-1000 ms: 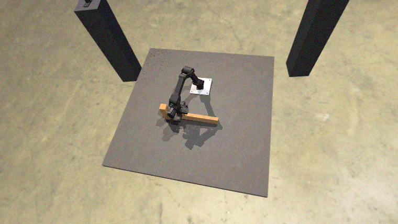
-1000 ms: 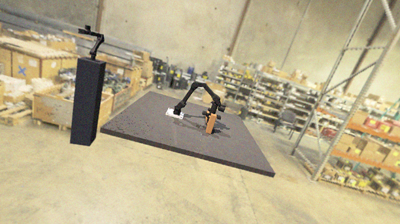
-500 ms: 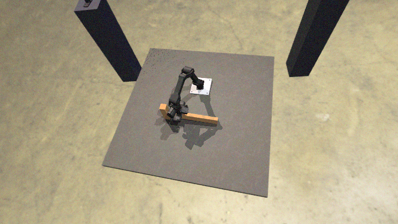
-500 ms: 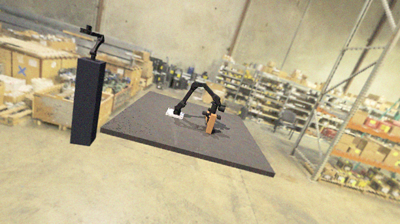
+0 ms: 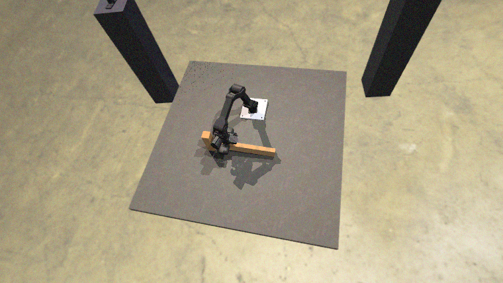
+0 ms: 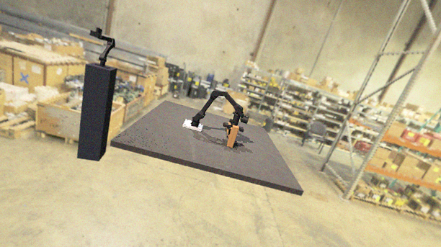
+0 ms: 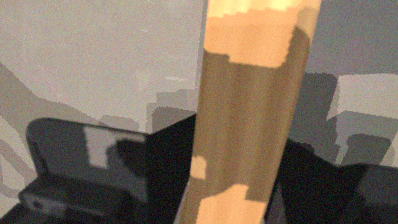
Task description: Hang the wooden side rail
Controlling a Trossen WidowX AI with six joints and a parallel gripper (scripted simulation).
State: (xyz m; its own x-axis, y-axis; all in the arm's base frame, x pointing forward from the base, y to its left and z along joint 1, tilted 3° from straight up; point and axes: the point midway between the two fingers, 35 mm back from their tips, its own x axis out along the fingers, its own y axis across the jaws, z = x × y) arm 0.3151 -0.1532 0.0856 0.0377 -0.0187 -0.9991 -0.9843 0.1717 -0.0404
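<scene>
Now: the wooden headboard post 2 cm behind my gripper tip, 12 cm to the right of it and 4 cm above it.
</scene>
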